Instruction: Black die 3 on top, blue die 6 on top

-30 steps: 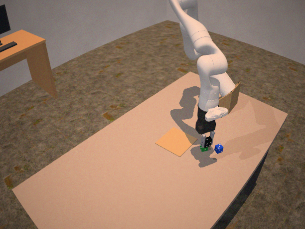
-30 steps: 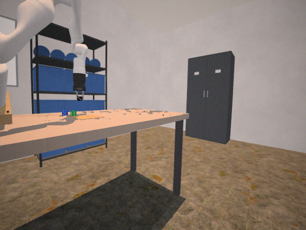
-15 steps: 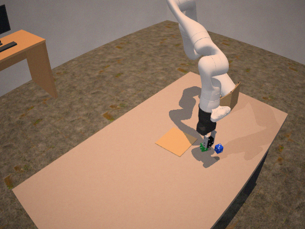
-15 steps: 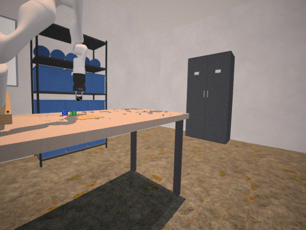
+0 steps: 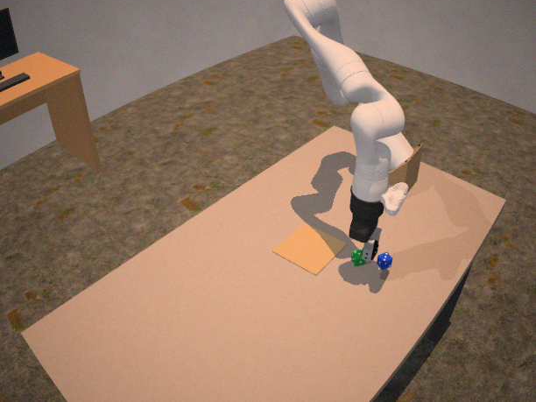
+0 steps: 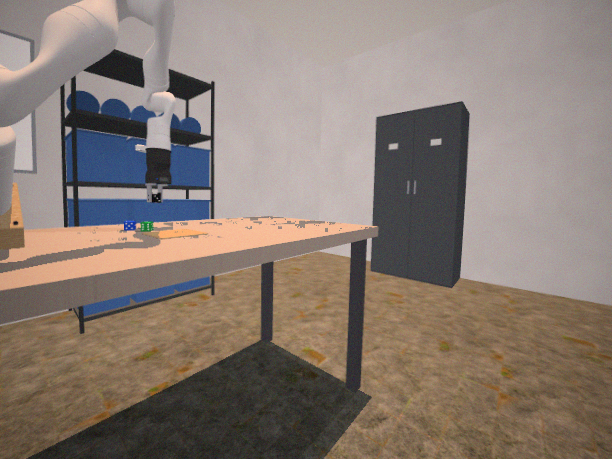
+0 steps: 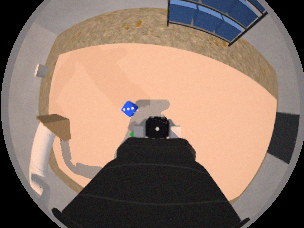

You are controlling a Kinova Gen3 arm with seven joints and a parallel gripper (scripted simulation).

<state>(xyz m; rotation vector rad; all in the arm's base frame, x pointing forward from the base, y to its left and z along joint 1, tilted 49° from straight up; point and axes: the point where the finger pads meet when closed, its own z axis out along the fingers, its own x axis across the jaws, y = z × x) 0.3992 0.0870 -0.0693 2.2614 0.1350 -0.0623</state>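
Right now the green die is 50 mm behind my hand, 50 mm to the right of it and 90 mm below it. Also, from my hand: blue die (80 mm behind, 10 mm to the left, 90 mm below); then black die (right at my hand); then orange mat (10 mm behind, 180 mm to the right, 110 mm below).
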